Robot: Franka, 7 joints.
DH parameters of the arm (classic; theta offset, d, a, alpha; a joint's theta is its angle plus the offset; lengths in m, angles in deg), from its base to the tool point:
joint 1: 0 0.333 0 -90
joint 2: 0 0 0 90
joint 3: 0 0.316 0.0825 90
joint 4: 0 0 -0.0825 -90
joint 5: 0 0.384 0 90
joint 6: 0 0 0.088 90
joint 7: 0 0.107 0 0
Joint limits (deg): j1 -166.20..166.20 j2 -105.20..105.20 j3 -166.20..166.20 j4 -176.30..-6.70 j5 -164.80..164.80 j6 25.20..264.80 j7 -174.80..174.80
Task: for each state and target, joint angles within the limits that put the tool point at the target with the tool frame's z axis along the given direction. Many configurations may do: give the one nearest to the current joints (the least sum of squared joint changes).
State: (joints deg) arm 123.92 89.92 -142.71 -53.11 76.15 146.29 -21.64
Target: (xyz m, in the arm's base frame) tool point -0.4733 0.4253 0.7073 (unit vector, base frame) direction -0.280 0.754 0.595
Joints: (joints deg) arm 160.89 105.20 -149.38 -77.69 127.33 167.40 -21.64
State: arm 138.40 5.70 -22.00 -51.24 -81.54 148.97 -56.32
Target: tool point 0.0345 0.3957 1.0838 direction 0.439 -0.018 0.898
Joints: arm 125.21 4.93 -44.74 -41.06 -139.44 131.14 -56.32
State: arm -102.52 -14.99 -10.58 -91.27 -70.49 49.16 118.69
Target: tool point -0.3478 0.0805 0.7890 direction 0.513 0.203 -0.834
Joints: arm -123.18 -13.77 -46.44 -68.19 -30.90 28.08 118.69
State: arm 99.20 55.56 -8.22 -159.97 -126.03 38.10 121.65
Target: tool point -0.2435 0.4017 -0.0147 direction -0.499 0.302 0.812
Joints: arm 146.64 80.16 -18.53 -114.22 -151.74 25.20 121.65
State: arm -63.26 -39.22 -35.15 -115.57 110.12 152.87 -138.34
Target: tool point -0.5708 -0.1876 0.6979 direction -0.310 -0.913 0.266
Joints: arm -64.25 -32.92 -76.01 -95.60 82.71 147.23 -138.34
